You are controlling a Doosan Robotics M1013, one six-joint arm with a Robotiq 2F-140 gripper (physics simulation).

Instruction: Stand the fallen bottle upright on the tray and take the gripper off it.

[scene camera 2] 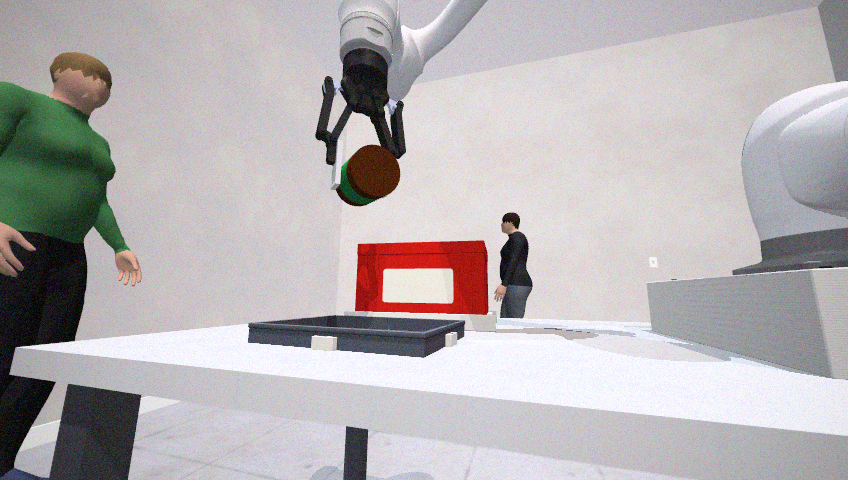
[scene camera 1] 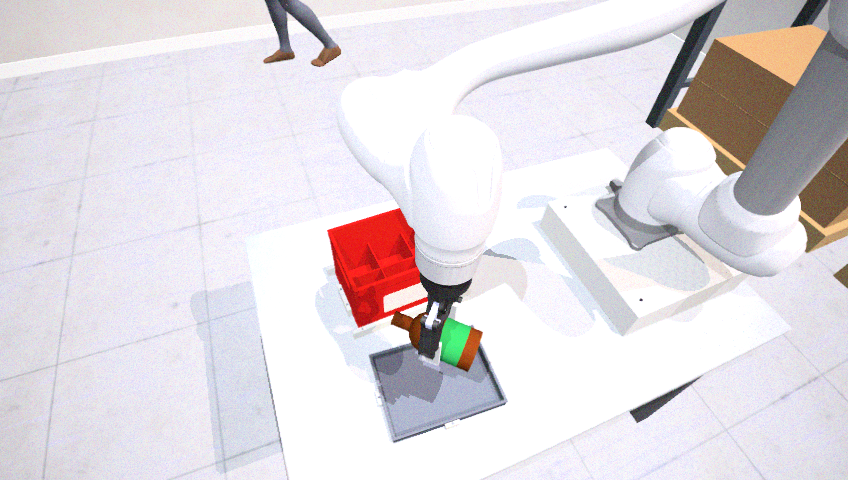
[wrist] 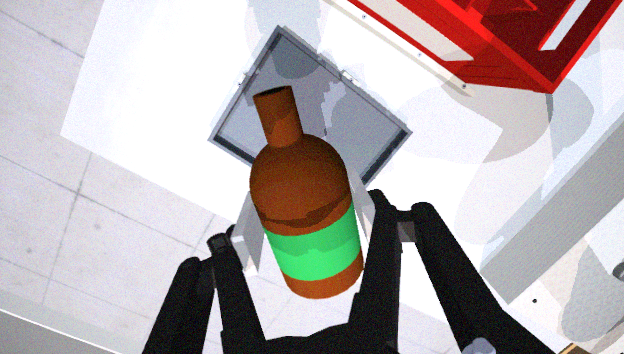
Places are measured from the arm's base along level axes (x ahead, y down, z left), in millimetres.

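Pixels of known places: gripper, fingertip midpoint: (scene camera 1: 438, 341) (wrist: 304, 194); arm's base, link origin: (scene camera 1: 639, 217).
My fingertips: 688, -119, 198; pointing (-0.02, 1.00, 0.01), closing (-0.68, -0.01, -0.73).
Observation:
Ahead of a thing's pixels: the offset from my fingertips to its top centre, as dx, dy, dz. Level surfaces: height alone.
The brown bottle with a green band @(+8, -55, -7) (scene camera 1: 457, 342) (scene camera 2: 373, 172) (wrist: 312, 252) is held in the air, lying roughly on its side. In scene camera 2 its base faces the camera; in scene camera 1 its neck points left. My gripper (scene camera 2: 367, 165) (wrist: 304, 194) is shut on the bottle's body, one pale finger pad on each side. The far pad is hidden behind the bottle in scene camera 2. The dark grey tray @(-15, +200, -11) (scene camera 1: 449, 424) (scene camera 2: 357, 343) (wrist: 246, 82) lies on the table, well below the bottle and apart from it.
A red divided bin @(-25, +50, -287) (scene camera 1: 365, 303) (scene camera 2: 368, 279) (wrist: 505, 65) stands on the white table @(dy +226) (scene camera 1: 553, 410) (scene camera 2: 565, 380) beside the tray. The arm's base stands on a pale block (scene camera 1: 595, 279) (scene camera 2: 737, 321). Two people (scene camera 2: 53, 160) (scene camera 2: 514, 261) stand in the room.

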